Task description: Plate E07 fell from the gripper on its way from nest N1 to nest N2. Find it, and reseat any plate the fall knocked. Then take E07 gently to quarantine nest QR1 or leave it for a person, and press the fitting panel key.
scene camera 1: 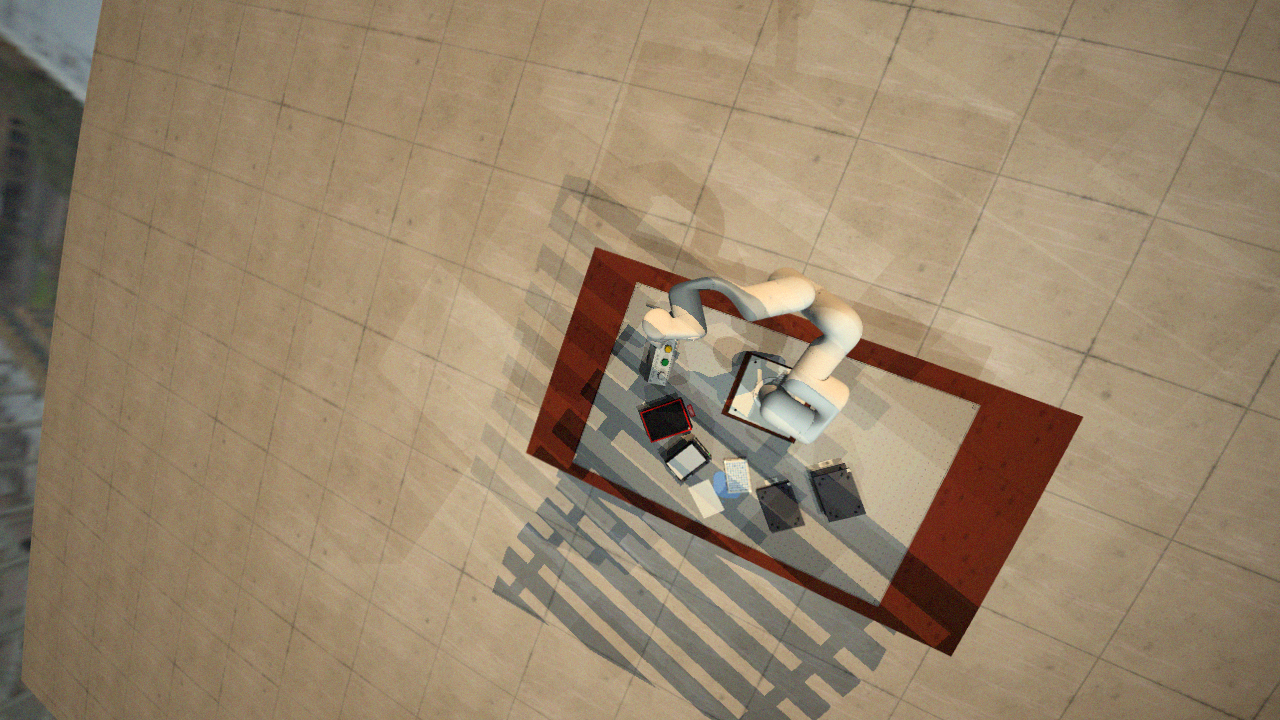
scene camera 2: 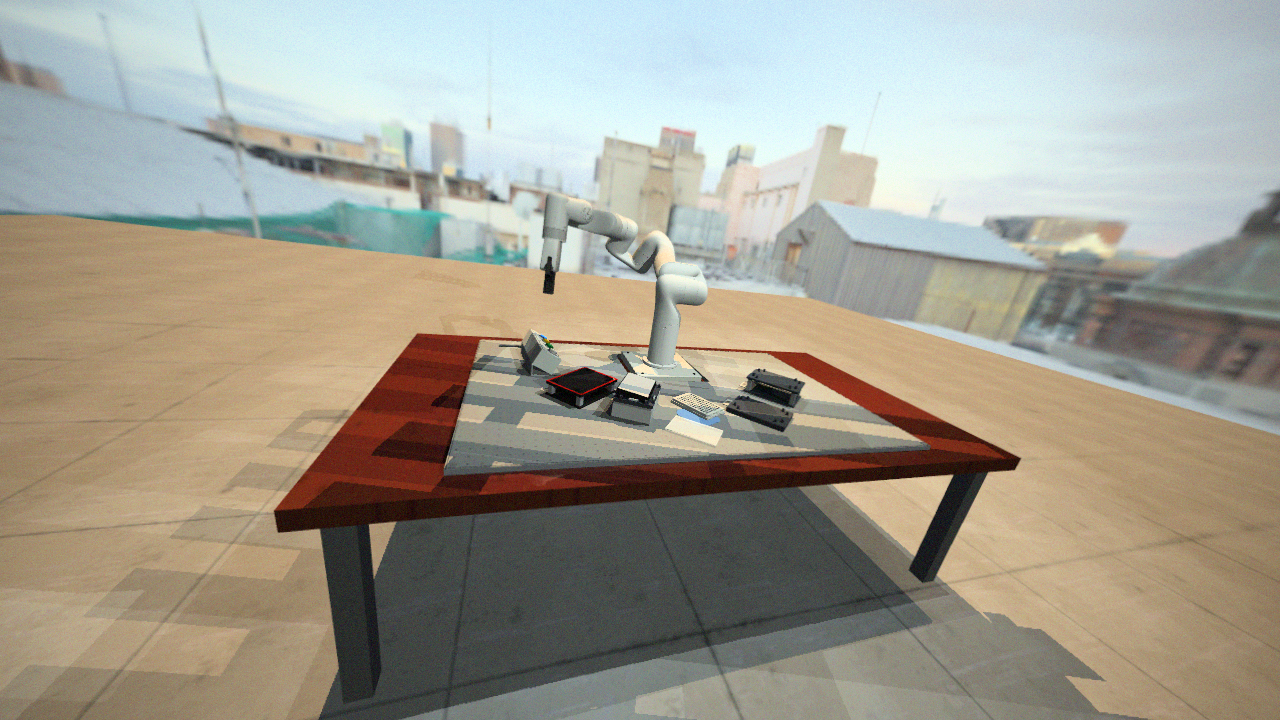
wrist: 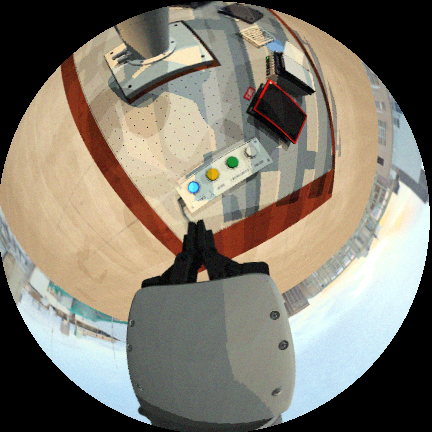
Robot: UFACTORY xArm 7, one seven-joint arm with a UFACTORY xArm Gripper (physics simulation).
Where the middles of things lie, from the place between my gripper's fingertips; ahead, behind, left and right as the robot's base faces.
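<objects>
I begin with the black device [wrist: 273,72]: my gripper is 18 cm above it, 36 cm short of it and 28 cm to the right of it. Going by their middles, the black device is the nearest to my gripper of the things named here. The white card [scene camera 2: 707,435] is far to the left of my hand, a fair way below it and far ahead of it.
</objects>
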